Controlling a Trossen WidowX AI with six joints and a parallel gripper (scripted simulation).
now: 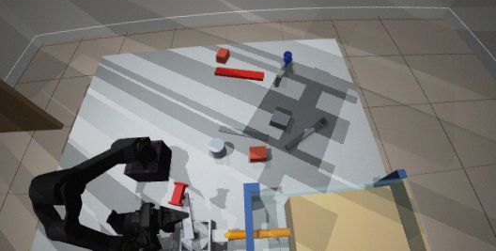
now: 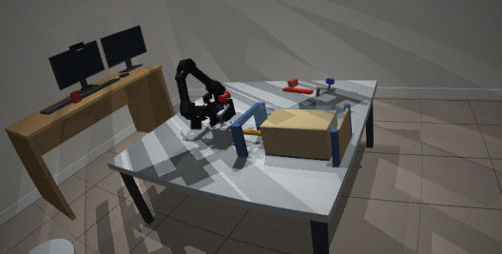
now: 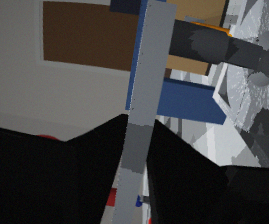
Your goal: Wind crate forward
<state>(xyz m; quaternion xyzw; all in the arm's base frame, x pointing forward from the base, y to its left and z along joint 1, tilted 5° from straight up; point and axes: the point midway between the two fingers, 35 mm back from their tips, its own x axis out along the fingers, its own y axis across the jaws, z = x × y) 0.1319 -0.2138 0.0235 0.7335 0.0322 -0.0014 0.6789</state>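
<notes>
Now: gripper tip 20 mm past the red knob, 50 mm to the right of it and 40 mm below it. Also, from my gripper tip: red-knobbed handle: 10 mm behind, 10 mm to the left, 10 mm above; grey winch: 20 mm behind, 60 mm to the right, 120 mm below; blue steel frame: 160 mm ahead, 60 mm to the right, 40 mm below.
</notes>
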